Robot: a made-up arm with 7 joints. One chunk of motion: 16 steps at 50 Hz.
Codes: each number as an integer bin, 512 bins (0 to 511) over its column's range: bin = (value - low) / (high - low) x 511, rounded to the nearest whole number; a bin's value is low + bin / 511 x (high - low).
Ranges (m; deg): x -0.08..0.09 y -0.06..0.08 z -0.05..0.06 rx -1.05..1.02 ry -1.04..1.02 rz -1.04..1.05
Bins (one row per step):
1: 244 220 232 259 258 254
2: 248 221 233 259 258 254
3: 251 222 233 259 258 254
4: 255 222 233 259 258 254
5: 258 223 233 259 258 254
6: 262 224 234 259 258 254
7: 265 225 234 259 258 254
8: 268 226 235 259 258 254
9: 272 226 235 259 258 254
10: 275 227 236 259 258 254
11: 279 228 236 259 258 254
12: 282 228 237 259 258 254
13: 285 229 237 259 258 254
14: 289 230 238 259 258 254
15: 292 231 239 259 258 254
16: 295 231 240 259 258 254
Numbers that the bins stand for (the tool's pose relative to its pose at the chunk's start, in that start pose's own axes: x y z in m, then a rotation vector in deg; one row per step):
1: 0.0012 0.0003 -0.0001 0.00 0.00 0.00
2: 0.0025 0.0005 0.0002 0.00 0.00 0.00
3: 0.0035 0.0008 0.0002 0.00 0.00 0.00
4: 0.0048 0.0008 0.0002 0.00 0.00 0.00
5: 0.0058 0.0011 0.0002 0.00 0.00 0.00
6: 0.0072 0.0014 0.0004 0.00 0.00 0.00
7: 0.0082 0.0016 0.0004 0.00 0.00 0.00
8: 0.0092 0.0019 0.0006 0.00 0.00 0.00
9: 0.0105 0.0019 0.0006 0.00 0.00 0.00
10: 0.0115 0.0022 0.0008 0.00 0.00 0.00
11: 0.0128 0.0025 0.0008 0.00 0.00 0.00
12: 0.0138 0.0025 0.0010 0.00 0.00 0.00
13: 0.0148 0.0027 0.0010 0.00 0.00 0.00
14: 0.0161 0.0030 0.0012 0.00 0.00 0.00
15: 0.0171 0.0033 0.0014 0.00 0.00 0.00
16: 0.0181 0.0033 0.0017 0.00 0.00 0.00

